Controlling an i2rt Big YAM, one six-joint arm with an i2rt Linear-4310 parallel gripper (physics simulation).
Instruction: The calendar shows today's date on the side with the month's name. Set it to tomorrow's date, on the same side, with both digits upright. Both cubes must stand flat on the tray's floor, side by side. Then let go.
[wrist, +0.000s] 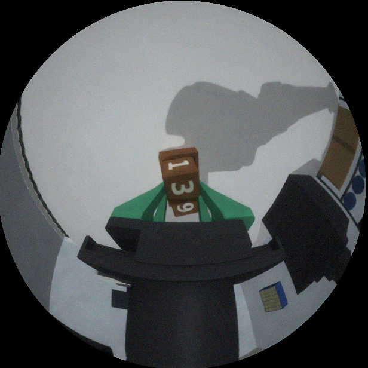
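My gripper (182, 185) is shut on a brown cube (174, 182), one green fingertip on each side. The cube shows a white 3 and, on the face beyond it, a white 1; both digits lie sideways in the wrist view. A brown face with a sideways 9 (184, 207) shows lower, between the green fingers, partly hidden; it appears to be the other cube. The brown tray (178, 151) shows as a rim just beyond the held cube. Its floor, and whether the held cube touches it, are hidden. The side with the month's name does not show.
A large shadow of the arm falls on the pale table (100, 110). A dark block-like object (310, 225) stands at the right. Brown panels (341, 137) and blue discs (356, 185) are at the far right edge. A blue and yellow block (272, 297) is at the lower right.
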